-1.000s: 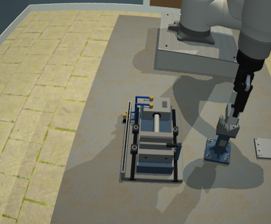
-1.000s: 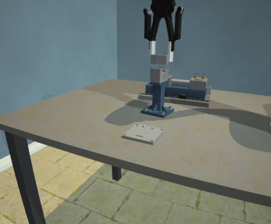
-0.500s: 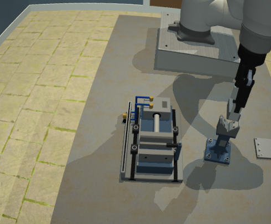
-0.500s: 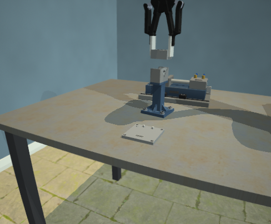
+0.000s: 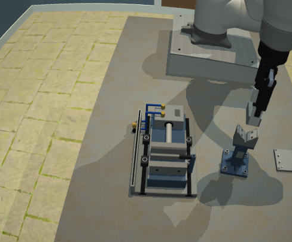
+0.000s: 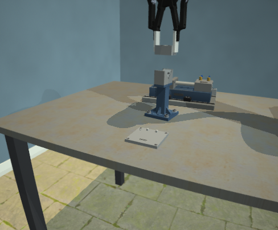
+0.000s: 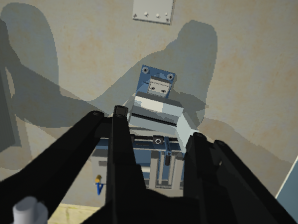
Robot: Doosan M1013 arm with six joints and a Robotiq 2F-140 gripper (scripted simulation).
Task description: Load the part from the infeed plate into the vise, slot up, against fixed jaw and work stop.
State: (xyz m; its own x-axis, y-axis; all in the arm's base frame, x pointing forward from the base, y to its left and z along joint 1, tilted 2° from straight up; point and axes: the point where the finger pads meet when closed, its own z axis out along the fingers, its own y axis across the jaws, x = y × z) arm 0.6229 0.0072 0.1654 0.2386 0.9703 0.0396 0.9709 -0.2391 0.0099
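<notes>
Right now the fixed jaw is 220 mm to the right of my hand, 170 mm below it and 70 mm ahead of it. The rest, counted from my hand: part 20 mm below; then work stop 180 mm to the right, 160 mm below, 40 mm ahead; then blue pedestal 190 mm below.
</notes>
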